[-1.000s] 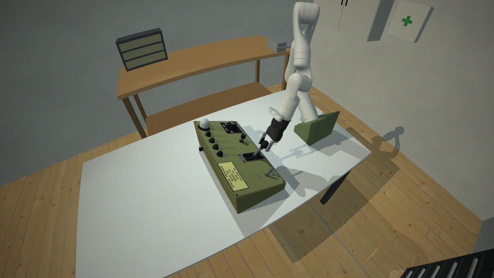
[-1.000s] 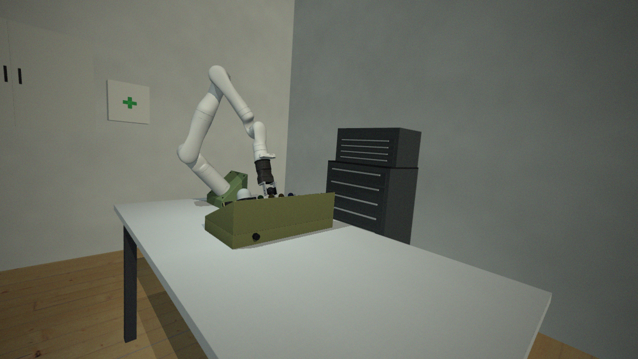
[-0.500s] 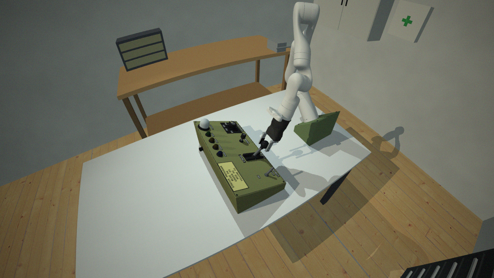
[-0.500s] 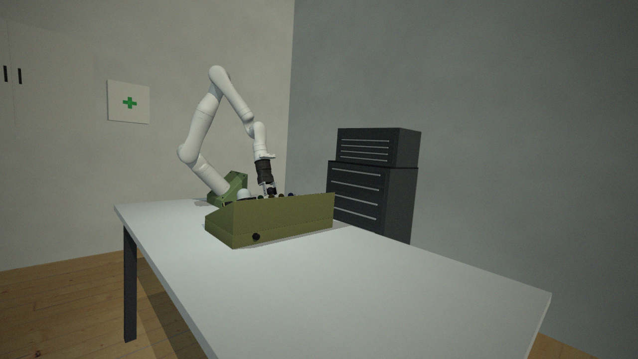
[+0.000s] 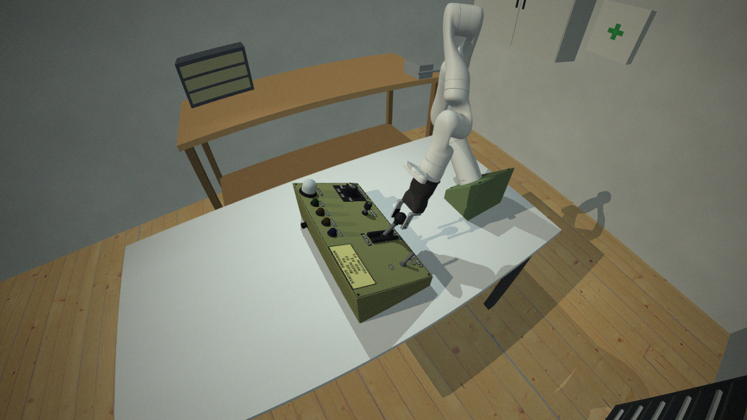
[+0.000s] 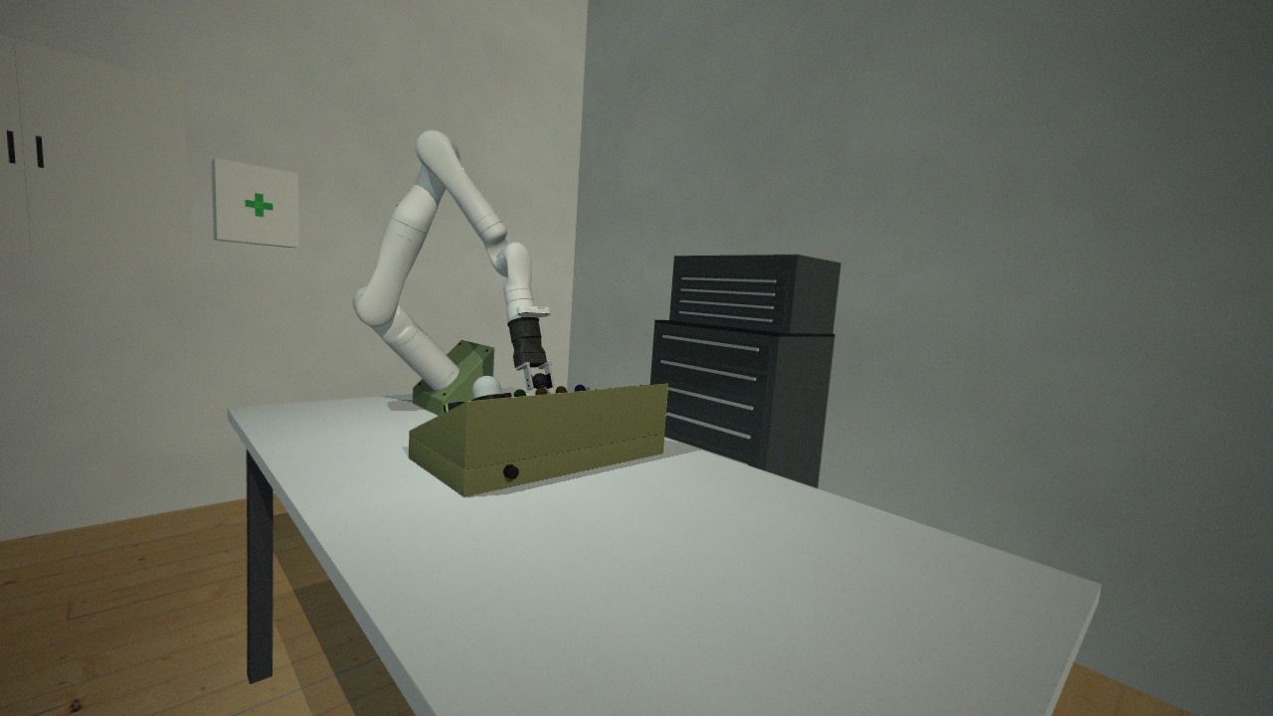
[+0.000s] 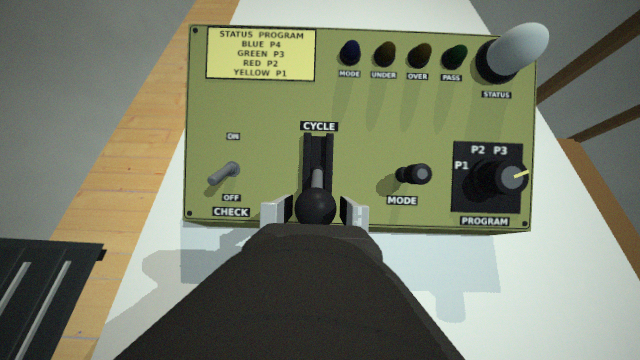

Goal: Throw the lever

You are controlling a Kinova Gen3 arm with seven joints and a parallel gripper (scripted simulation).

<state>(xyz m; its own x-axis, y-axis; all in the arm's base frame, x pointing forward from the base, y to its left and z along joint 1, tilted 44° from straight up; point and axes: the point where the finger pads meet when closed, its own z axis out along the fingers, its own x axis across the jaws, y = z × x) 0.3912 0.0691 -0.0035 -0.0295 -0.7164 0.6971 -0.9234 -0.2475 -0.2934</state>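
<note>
The lever is 3 cm ahead of my hand and 2 cm below it. The rest, counted from my hand: check toggle (6 cm ahead, 12 cm to the left, 4 cm below); then olive console (9 cm ahead, 7 cm to the right, 6 cm below); then mode button (5 cm ahead, 12 cm to the right, 3 cm below).
</note>
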